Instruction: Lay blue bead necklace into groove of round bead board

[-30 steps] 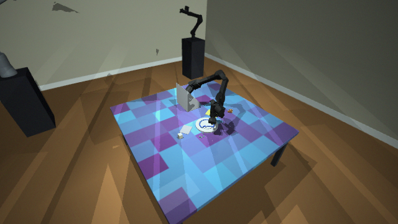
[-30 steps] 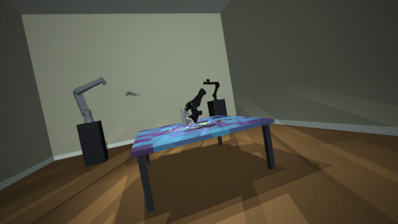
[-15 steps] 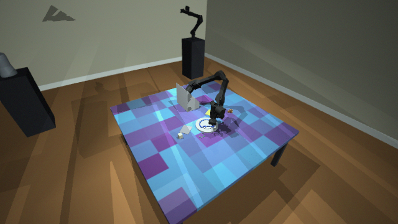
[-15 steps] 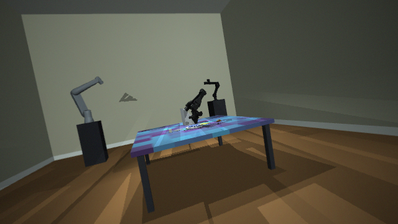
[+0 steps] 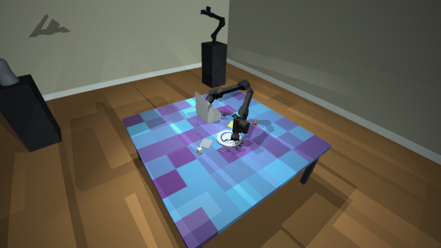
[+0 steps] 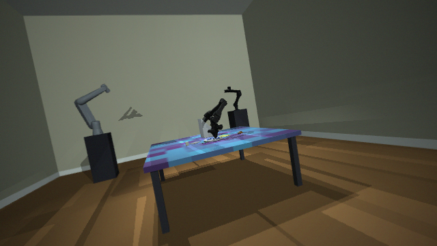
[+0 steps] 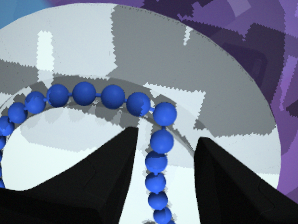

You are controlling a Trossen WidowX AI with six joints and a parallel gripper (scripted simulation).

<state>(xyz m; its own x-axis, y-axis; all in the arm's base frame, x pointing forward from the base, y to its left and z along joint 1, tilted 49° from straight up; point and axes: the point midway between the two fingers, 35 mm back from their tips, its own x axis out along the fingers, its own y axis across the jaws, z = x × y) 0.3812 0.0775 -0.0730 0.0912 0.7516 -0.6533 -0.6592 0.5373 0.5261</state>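
Now: gripper tip 60 mm past the round white bead board, 10 mm to the left of it and 10 mm above it. Also, from my gripper tip: cream cube 290 mm to the right, 70 mm behind; then yellow patch 160 mm behind, 150 mm to the left, 20 mm below; then flat grey square 190 mm to the right, 120 mm behind, 20 mm below.
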